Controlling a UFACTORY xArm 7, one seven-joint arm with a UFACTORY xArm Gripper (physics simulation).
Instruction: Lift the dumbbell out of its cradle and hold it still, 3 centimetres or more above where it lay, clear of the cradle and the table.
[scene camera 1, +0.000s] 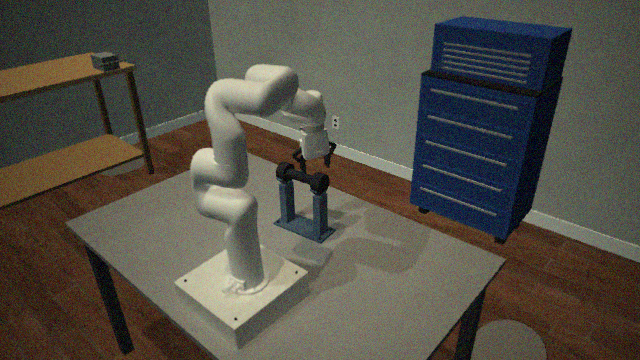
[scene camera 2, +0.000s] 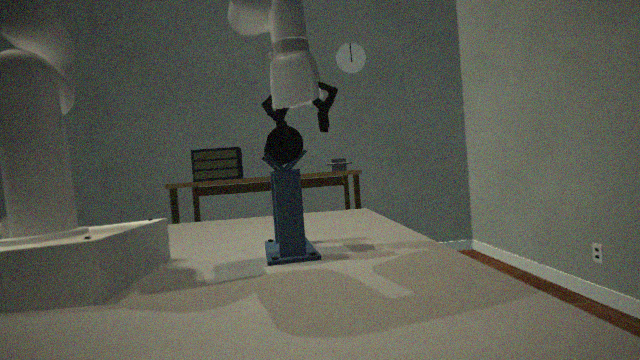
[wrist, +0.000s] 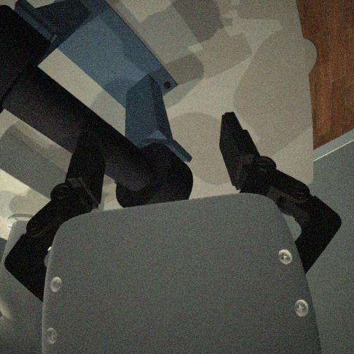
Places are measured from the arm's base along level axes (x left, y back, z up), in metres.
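Where they show: gripper, fingertip midpoint: (scene camera 1: 315, 169) (scene camera 2: 304, 135); arm's base, link origin: (scene camera 1: 249, 280) (scene camera 2: 46, 238).
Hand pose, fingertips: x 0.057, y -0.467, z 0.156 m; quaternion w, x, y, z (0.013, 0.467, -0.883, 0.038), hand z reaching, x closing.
Each offset is from my fingertips to the centre of the thing. Level surfaces: height alone.
A black dumbbell {dx +0.029, dy +0.045, dz -0.020 m} (scene camera 1: 301, 176) (scene camera 2: 284, 144) (wrist: 67, 111) lies level across the two posts of the blue cradle {dx +0.029, dy +0.045, dz -0.138 m} (scene camera 1: 320, 215) (scene camera 2: 288, 215) (wrist: 142, 107), with its end weights at the V-shaped rests. The cradle stands on the grey table {dz -0.243 m} (scene camera 1: 150, 225) (scene camera 2: 350, 320). My gripper (scene camera 1: 315, 165) (scene camera 2: 303, 124) (wrist: 158, 136) is open and empty, pointing down just above the dumbbell. It is off-centre: in scene camera 2 one finger is above the end disc, the other well to its right. In the wrist view the left finger overlaps the handle; whether they touch I cannot tell.
The arm's white base block (scene camera 1: 240, 310) (scene camera 2: 90, 270) stands on the table near the cradle. A blue tool cabinet (scene camera 1: 470, 150) stands beyond the table. A wooden workbench (scene camera 1: 45, 75) (scene camera 2: 250, 186) stands in the background by the wall.
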